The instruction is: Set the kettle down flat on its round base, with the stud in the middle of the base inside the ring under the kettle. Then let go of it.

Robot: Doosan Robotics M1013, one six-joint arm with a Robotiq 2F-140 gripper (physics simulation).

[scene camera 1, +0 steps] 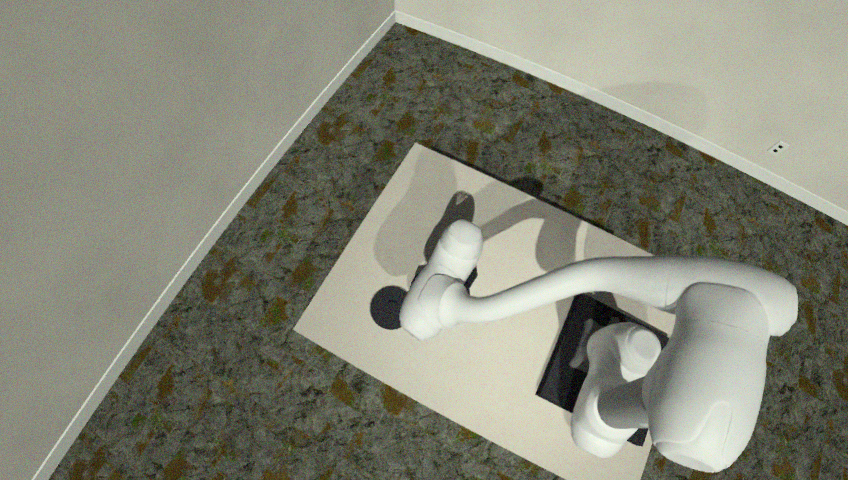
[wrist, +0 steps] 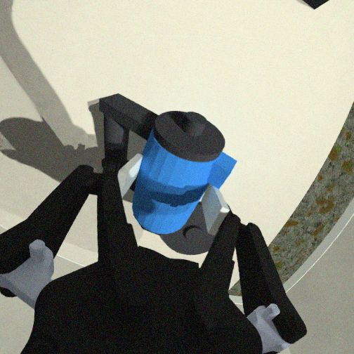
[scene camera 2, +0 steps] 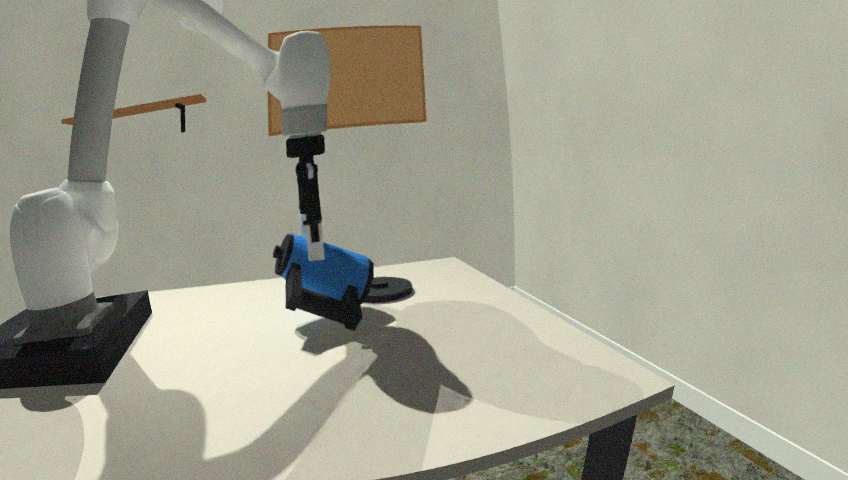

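The blue kettle is off the table, tilted, with its black lid up toward the arm's side and its bottom lower, toward the base. Its black handle points sideways and down in the scene camera 2 view. The ring under the kettle is hidden. My gripper is shut on the kettle's body, one pale pad on each side. The round black base lies flat on the table, beyond the kettle's bottom end. Its stud shows in the wrist view.
The pale table carries the base and the black mounting plate of the arm. The base lies near the table's far end. Shadows of the arm and kettle fall across the table. A corkboard and a shelf are on the wall.
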